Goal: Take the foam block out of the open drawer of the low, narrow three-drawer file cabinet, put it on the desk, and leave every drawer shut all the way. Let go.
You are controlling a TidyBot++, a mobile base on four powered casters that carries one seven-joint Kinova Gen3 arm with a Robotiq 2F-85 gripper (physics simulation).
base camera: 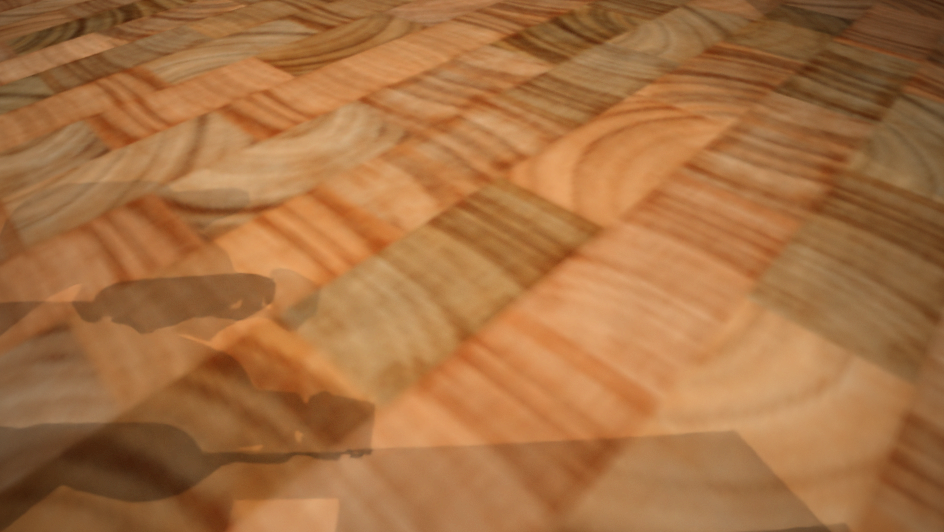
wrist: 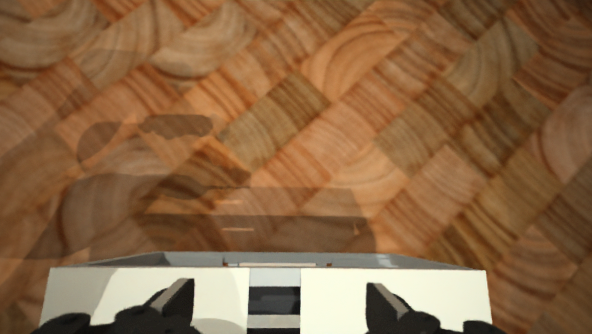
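Note:
My gripper (wrist: 280, 299) shows at the bottom of the wrist view. Its two black fingers stand wide apart, with no object between them. It is open, above the white top of the robot's own base. The file cabinet, its drawers, the foam block and the desk do not show in the base camera view or the wrist view, so the state of the drawers and the place of the block cannot be told.
The robot's base (wrist: 395, 295), white with a dark middle strip, spans the bottom of the wrist view. A patterned wooden floor (base camera: 528, 264) (wrist: 350, 125) lies ahead of it, with shadows of the robot across the lower left.

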